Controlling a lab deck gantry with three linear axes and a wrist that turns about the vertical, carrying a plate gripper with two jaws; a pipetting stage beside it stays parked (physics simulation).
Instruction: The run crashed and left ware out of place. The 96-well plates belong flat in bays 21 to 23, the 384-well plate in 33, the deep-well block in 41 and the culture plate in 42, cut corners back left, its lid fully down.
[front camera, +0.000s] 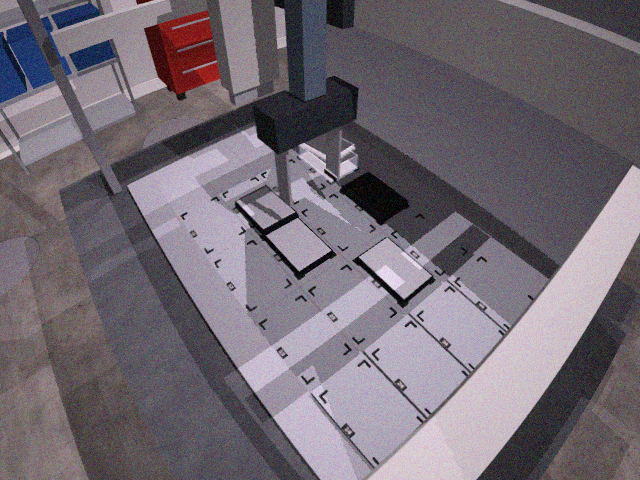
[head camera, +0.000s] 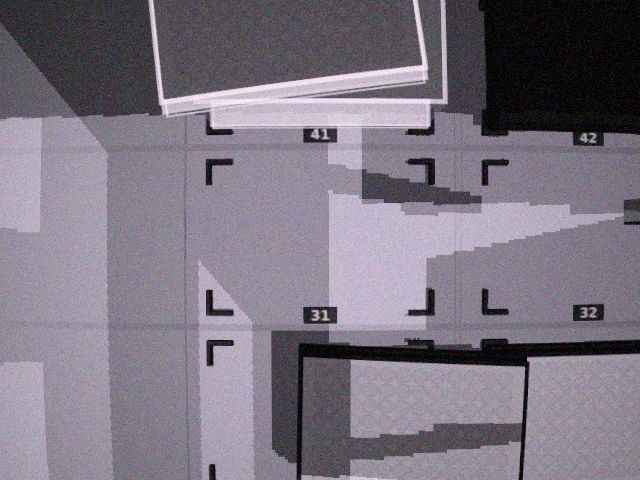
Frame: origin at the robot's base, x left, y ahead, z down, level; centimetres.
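Seen in the pictures: gripper, fingertip midpoint: (front camera: 310, 188); robot's base at its link origin: (front camera: 182, 216).
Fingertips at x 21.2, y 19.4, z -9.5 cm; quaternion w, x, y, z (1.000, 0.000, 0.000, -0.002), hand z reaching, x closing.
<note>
Pixels of each thing's top centre, then the offset from my fingertips to it. Level surfaces: height alone.
- clear culture plate at its top centre: (head camera: 320, 20) (front camera: 327, 149) dx +15.2, dy -13.0, dz +5.3 cm
- deep-well block at its top centre: (head camera: 603, 51) (front camera: 374, 193) dx +15.2, dy +3.4, dz +7.8 cm
- second such plate at its top centre: (head camera: 600, 420) (front camera: 296, 241) dx -6.2, dy +3.4, dz +8.0 cm
- third plate at its top centre: (front camera: 395, 266) dx +4.5, dy +19.8, dz +8.0 cm
- deck at its surface level: dz +9.5 cm
My gripper (front camera: 311, 190) is open and empty, its jaws wide apart above the deck between the row 2 plates and bay 41. A clear culture plate (front camera: 350, 166) (head camera: 320, 114) is at bay 41; its lid (head camera: 294, 85) sits skewed on top. A black block, likely the deep-well block (front camera: 373, 196) (head camera: 563, 62), is at bay 42. One pale-topped, black-sided plate (front camera: 253, 201) (head camera: 439, 397) straddles bays 21 and 22, slightly turned. A second such plate (front camera: 299, 243) (head camera: 584, 413) adjoins it, mostly at 22. Whether their edges overlap is unclear. A third plate (front camera: 387, 258) lies at bay 33; its well count is unreadable.
The deck (front camera: 227, 320) has black corner marks and small bay labels. A pale rail (front camera: 516, 361) runs along the near right side. The blue gantry column (front camera: 306, 51) stands above the gripper. A red drawer cabinet (front camera: 188, 54) and a rack with blue bins stand behind.
</note>
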